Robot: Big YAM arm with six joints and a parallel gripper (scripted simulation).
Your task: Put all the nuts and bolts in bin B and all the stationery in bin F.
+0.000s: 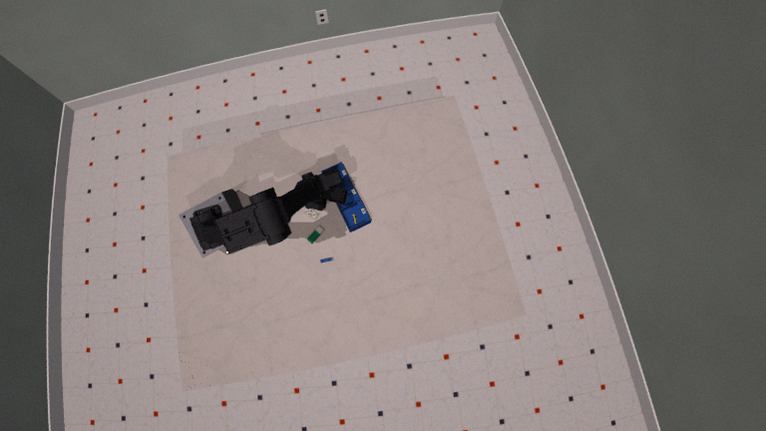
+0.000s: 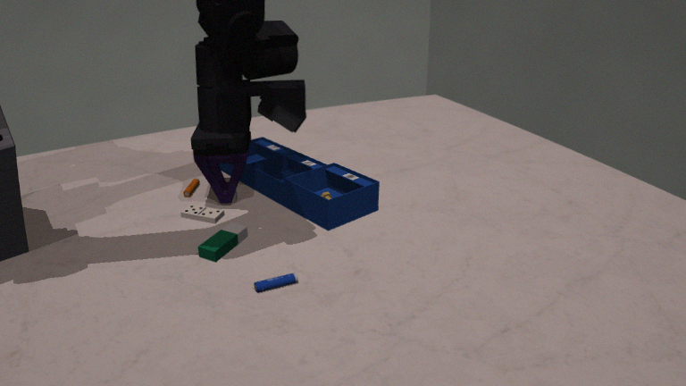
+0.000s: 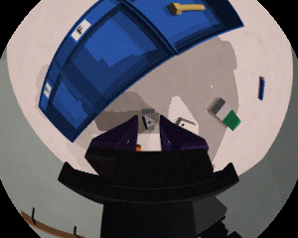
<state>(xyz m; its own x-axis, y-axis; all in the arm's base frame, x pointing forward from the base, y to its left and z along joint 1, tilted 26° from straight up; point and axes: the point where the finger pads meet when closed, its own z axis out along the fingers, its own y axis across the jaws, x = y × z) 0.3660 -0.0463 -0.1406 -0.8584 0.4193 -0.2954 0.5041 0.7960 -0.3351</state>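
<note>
Right now my hand is right at the grey metal piece. Round my hand: white domino 50 mm behind, 20 mm to the right, 10 mm below; then orange cylinder 30 mm behind, 60 mm to the left, 10 mm below; then blue three-part bin 90 mm ahead, 10 mm to the right, 10 mm above.
</note>
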